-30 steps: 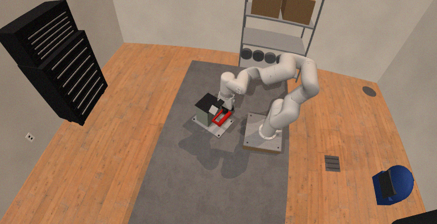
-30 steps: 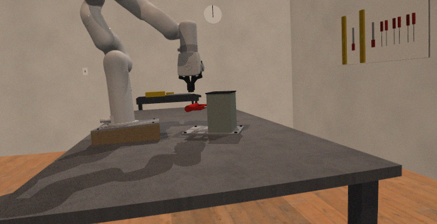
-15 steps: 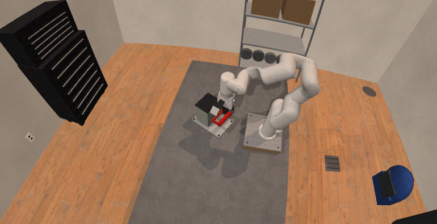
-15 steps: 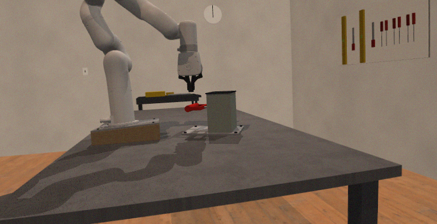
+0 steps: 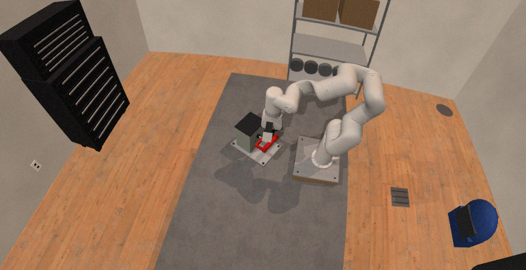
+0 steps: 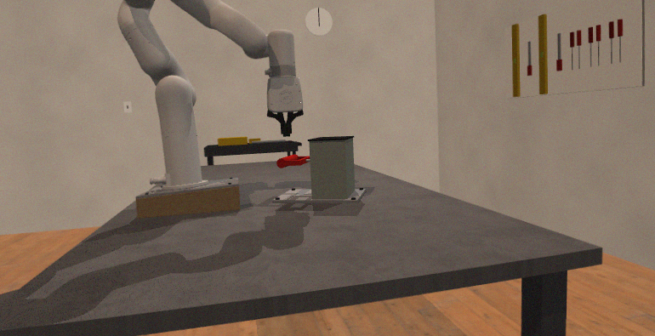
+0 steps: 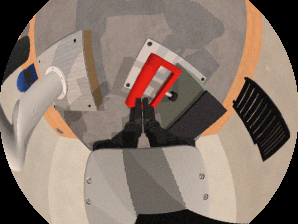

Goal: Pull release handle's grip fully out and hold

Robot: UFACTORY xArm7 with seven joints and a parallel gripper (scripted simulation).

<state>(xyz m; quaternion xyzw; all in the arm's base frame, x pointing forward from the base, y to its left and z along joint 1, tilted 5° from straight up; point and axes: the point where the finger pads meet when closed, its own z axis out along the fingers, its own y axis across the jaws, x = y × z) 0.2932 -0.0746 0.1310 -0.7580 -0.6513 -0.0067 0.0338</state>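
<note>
The baseplate is 19 cm below my hand, 8 cm ahead of it and 6 cm to the right of it.
</note>
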